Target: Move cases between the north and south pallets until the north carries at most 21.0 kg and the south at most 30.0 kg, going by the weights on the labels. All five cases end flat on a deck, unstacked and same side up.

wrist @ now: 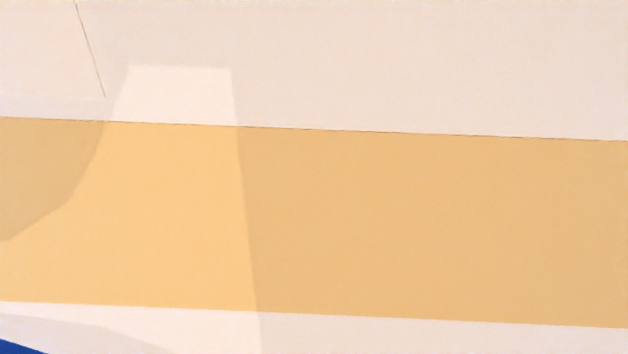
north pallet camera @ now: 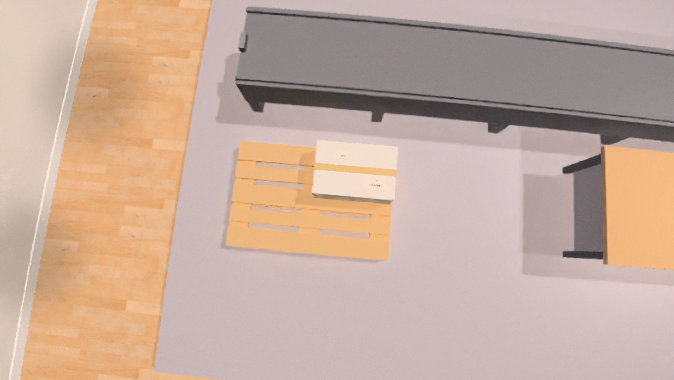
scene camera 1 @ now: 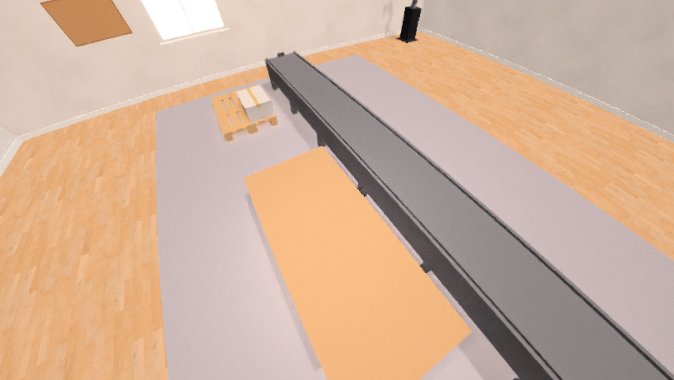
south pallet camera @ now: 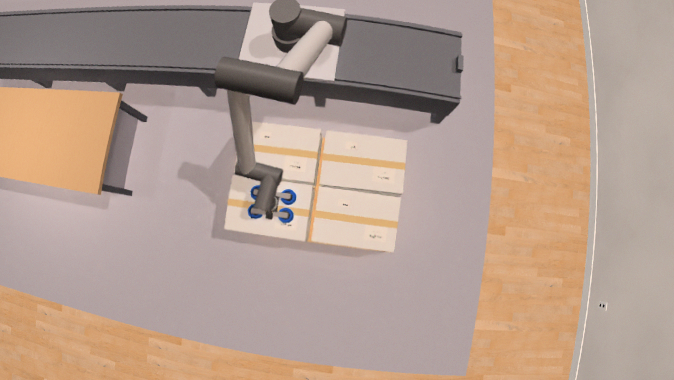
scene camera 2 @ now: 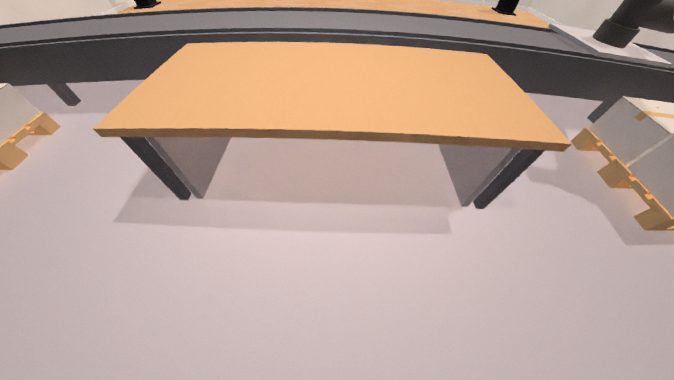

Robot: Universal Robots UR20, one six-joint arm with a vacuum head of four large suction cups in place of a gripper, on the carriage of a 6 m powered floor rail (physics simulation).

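Seen in the pictures: hand at its tool point: (wrist: 322, 250); arm's base at its link origin: (south pallet camera: 291, 38) (scene camera 2: 608, 41).
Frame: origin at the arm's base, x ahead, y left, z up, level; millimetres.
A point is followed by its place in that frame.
Note:
My vacuum head (south pallet camera: 270, 204) {x 1176, y 48, z -153 mm} is over the front left case (south pallet camera: 240, 220) {x 1315, y -157, z -130 mm} (wrist: 400, 65) {x 1236, y 39, z -130 mm} of the south pallet (south pallet camera: 312, 217) {x 1215, y 305, z -448 mm} (scene camera 2: 615, 176) {x 1029, y -280, z -500 mm}. The wrist view is close over that case's tan tape, with a bit of blue cup at the lower left corner. The case lies flat; whether the cups touch or hold it cannot be told. Three more white cases lie flat beside it: back left (south pallet camera: 305, 135) {x 671, y 199, z -148 mm}, back right (south pallet camera: 367, 150) {x 723, y 636, z -140 mm} and front right (south pallet camera: 362, 237) {x 1313, y 678, z -175 mm}. One case (north pallet camera: 355, 182) {x 887, y -4770, z -177 mm} (scene camera 1: 259, 107) {x 791, y -4490, z -225 mm} lies flat at the back right of the north pallet (north pallet camera: 307, 245) {x 1344, y -5073, z -427 mm} (scene camera 1: 227, 120) {x 1273, y -4791, z -426 mm}. Weight labels are too small to read.
A wooden table (scene camera 1: 345, 260) {x 898, y -2016, z -40 mm} (scene camera 2: 330, 90) {x 1039, y -2221, z -40 mm} (south pallet camera: 50, 135) {x 896, y -1913, z -41 mm} stands between the pallets. The dark floor rail (scene camera 1: 425, 175) (north pallet camera: 425, 65) (south pallet camera: 150, 40) runs behind them. The arm's white carriage plate (south pallet camera: 320, 65) {x 196, y 241, z 1 mm} sits on the rail behind the south pallet.

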